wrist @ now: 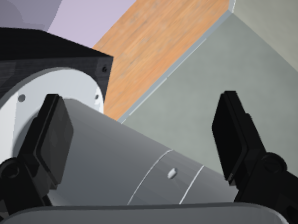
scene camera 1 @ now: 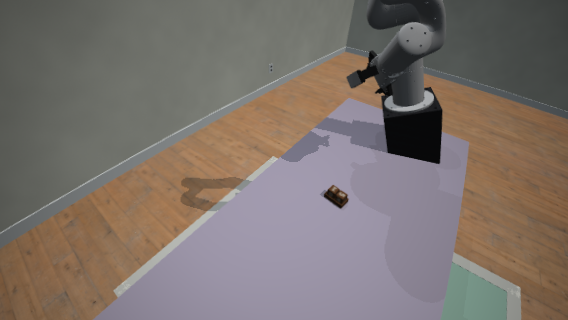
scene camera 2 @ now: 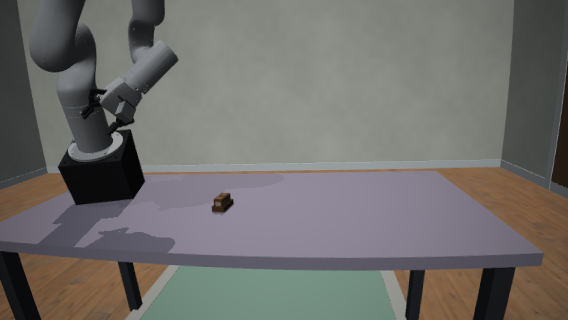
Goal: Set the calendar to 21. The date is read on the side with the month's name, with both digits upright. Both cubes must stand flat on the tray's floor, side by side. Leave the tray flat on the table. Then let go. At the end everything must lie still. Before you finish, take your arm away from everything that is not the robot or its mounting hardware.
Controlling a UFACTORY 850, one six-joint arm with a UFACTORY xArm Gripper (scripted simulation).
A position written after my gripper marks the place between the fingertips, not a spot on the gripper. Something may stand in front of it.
Observation:
In view: my gripper (scene camera 2: 95, 125).
My gripper also shows in the wrist view (wrist: 142, 110) and in scene camera 1 (scene camera 1: 373, 80).

